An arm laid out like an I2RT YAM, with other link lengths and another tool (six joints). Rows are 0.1 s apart.
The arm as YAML. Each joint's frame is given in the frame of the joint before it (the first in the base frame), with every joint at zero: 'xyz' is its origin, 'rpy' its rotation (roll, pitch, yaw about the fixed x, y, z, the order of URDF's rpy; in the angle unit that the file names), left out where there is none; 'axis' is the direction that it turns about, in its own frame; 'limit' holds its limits. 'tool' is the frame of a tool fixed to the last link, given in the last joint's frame.
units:
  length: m
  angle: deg
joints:
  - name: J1
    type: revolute
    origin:
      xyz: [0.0, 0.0, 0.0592]
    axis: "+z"
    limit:
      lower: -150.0
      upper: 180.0
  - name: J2
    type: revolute
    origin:
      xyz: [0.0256, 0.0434, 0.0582]
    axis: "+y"
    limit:
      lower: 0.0
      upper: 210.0
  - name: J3
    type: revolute
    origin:
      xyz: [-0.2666, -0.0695, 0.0]
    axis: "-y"
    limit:
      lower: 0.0
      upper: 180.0
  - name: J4
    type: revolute
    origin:
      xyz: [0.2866, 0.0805, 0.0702]
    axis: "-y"
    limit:
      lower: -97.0
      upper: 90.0
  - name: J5
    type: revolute
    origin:
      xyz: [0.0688, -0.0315, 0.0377]
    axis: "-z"
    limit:
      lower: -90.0
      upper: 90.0
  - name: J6
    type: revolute
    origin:
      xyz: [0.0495, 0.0, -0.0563]
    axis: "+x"
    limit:
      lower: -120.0
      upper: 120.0
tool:
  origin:
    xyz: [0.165, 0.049, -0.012]
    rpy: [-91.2, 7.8, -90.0]
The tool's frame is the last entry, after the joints.
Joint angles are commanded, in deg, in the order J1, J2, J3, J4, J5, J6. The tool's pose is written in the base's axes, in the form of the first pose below.
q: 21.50, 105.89, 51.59, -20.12, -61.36, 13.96
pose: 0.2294, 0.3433, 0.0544, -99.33, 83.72, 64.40
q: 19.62, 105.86, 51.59, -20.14, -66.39, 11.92
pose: 0.2327, 0.3374, 0.0722, -96.27, 79.45, 67.10
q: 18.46, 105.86, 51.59, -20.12, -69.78, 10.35
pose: 0.2344, 0.3329, 0.0842, -94.30, 76.26, 68.60
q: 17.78, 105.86, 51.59, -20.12, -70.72, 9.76
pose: 0.2368, 0.3301, 0.0875, -93.52, 75.47, 68.68
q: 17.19, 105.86, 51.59, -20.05, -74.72, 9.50
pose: 0.2358, 0.3274, 0.1022, -90.98, 72.60, 71.56
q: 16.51, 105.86, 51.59, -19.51, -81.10, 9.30
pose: 0.2338, 0.3223, 0.1257, -87.06, 67.60, 75.86
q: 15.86, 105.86, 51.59, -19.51, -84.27, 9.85
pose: 0.2350, 0.3177, 0.1375, -84.51, 66.03, 78.31
